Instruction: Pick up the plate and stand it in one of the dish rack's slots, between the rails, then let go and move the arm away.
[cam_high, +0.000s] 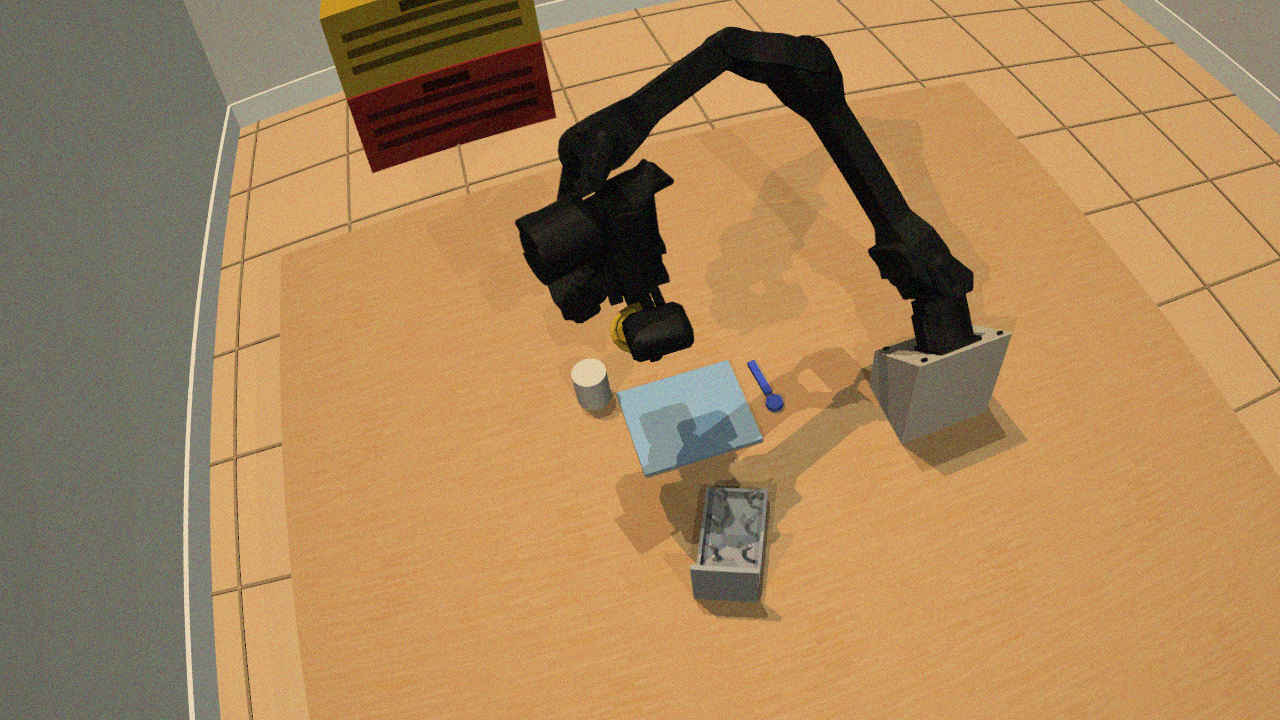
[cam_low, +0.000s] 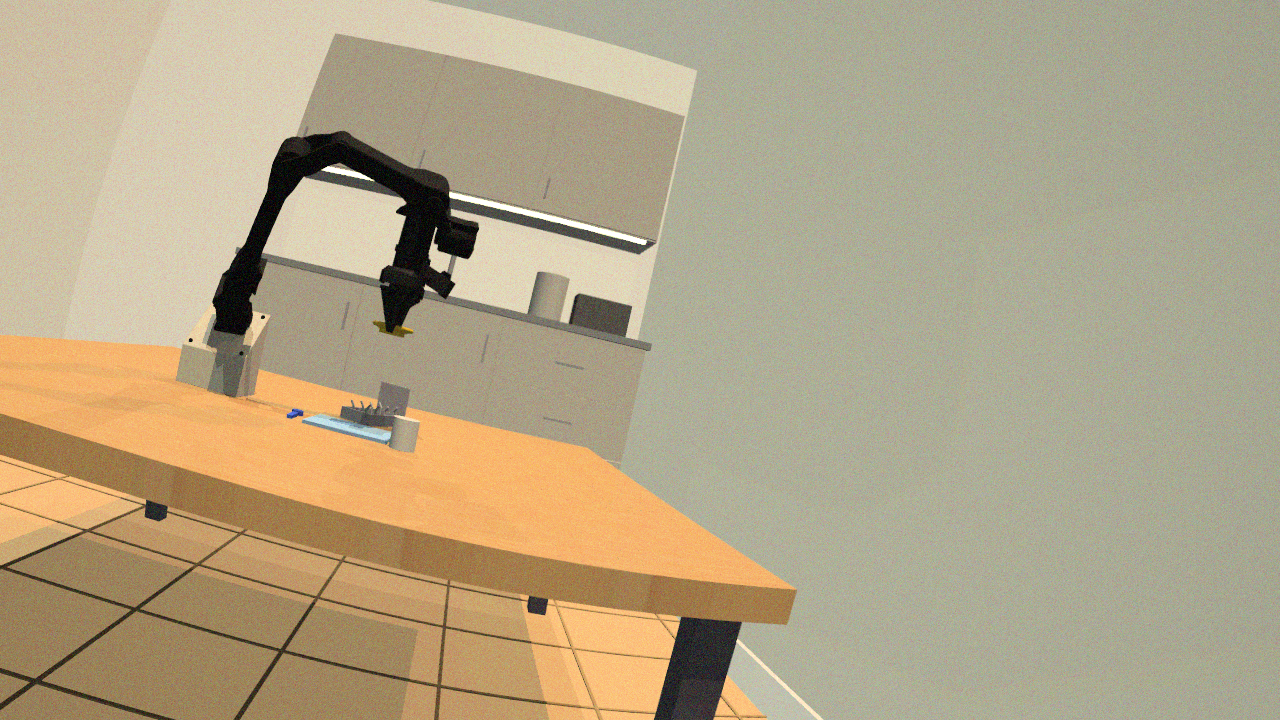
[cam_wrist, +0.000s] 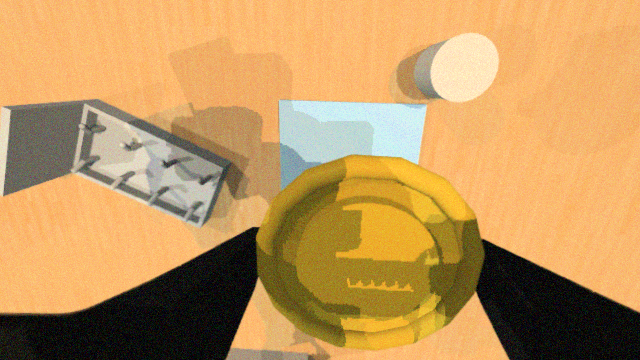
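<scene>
Now: the grey dish rack 190 mm to the left of my gripper tip, 150 mm below it and 10 mm behind it. From my gripper tip the other things lie so: white cup 150 mm below, 80 mm to the right, 60 mm ahead; yellow plate 10 mm above.
</scene>
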